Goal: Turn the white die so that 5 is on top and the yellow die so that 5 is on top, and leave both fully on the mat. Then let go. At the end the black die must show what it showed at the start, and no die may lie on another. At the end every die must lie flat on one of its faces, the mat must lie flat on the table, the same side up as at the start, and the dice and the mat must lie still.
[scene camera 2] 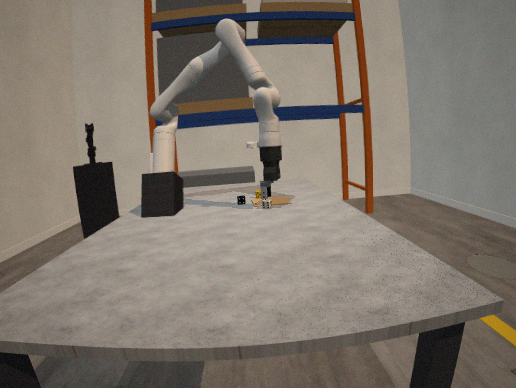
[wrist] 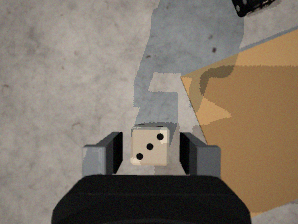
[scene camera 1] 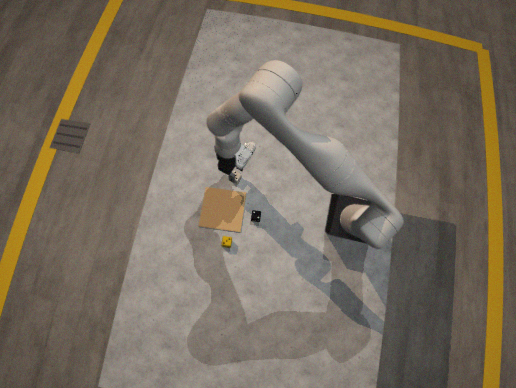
Labels:
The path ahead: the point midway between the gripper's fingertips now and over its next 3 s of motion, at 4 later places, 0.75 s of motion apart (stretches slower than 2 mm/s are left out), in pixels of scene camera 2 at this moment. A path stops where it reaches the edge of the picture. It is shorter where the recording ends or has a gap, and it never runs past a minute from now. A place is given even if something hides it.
My gripper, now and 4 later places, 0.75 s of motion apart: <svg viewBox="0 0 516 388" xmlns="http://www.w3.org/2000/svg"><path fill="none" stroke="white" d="M266 197L266 204L265 203L265 181L270 178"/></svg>

